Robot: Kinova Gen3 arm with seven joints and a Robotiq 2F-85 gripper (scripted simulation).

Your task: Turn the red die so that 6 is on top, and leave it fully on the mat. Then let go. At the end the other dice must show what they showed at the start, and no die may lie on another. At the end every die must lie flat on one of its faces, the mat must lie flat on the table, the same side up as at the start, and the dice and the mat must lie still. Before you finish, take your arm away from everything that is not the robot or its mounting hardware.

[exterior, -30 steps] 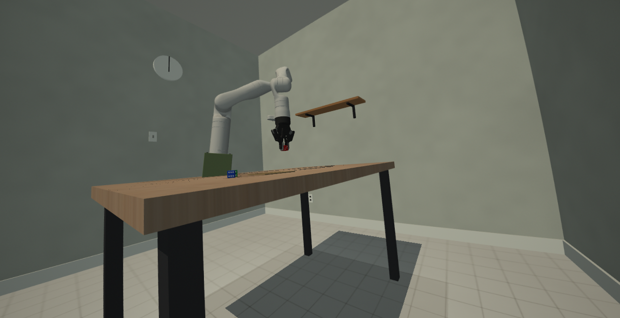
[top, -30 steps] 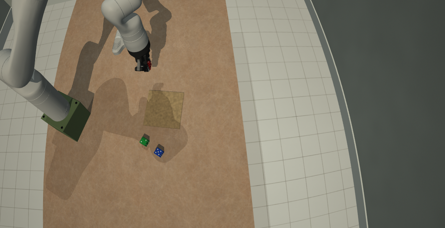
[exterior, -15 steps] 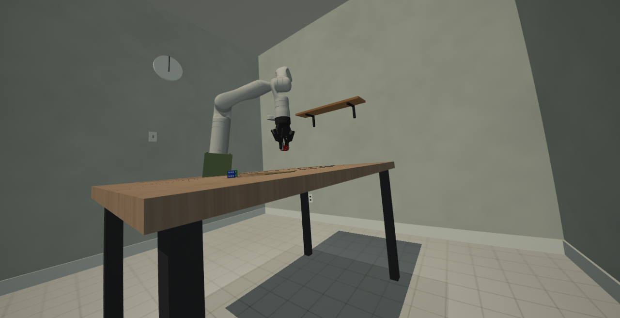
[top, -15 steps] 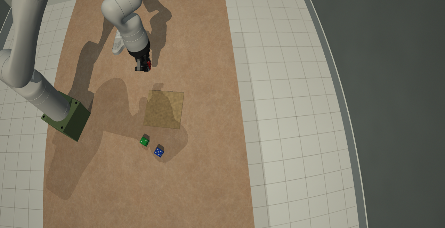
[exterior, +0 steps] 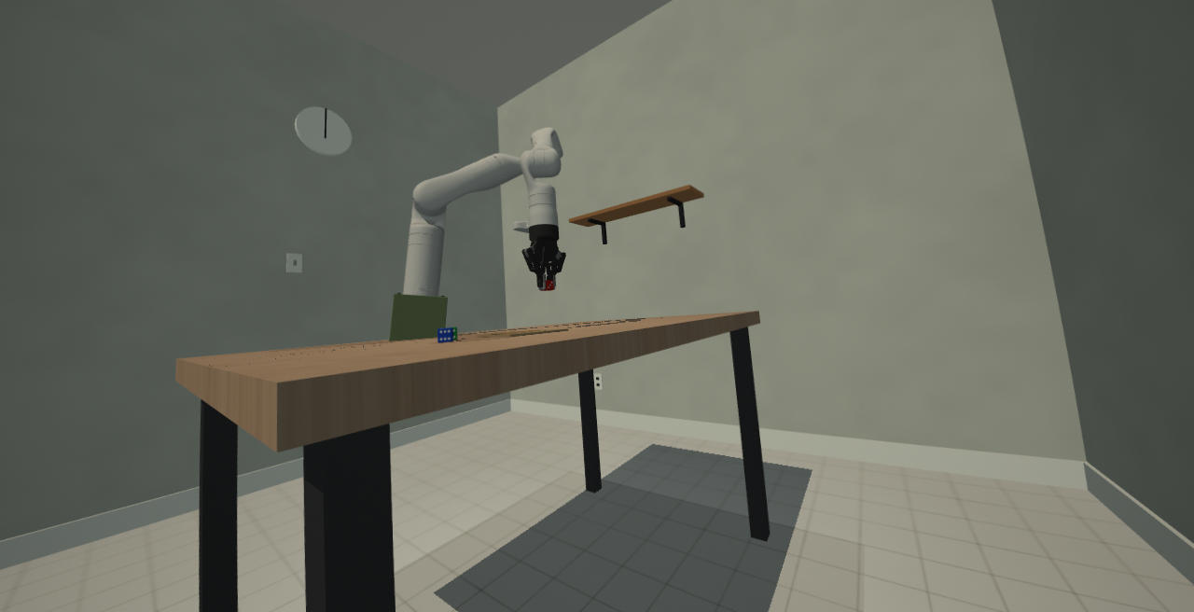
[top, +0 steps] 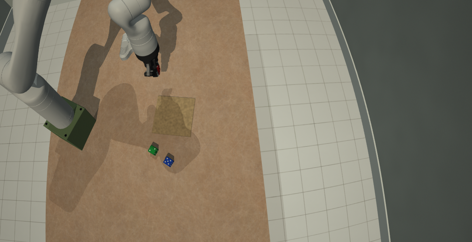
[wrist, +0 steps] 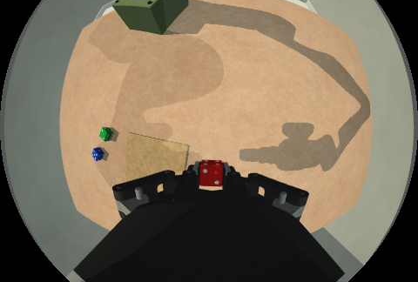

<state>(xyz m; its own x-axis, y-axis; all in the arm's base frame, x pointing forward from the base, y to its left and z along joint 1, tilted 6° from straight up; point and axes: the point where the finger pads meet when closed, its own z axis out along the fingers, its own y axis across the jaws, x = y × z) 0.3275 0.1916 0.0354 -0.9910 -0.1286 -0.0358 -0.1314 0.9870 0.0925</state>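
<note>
Right now the tan mat is 12 cm to the right of my hand, 12 cm below it and 6 cm ahead of it. From my hand the other things lie so: red die: 1 cm below; then green die: 25 cm to the right, 11 cm below, 1 cm ahead; then blue die: 28 cm to the right, 11 cm below, 7 cm ahead.
</note>
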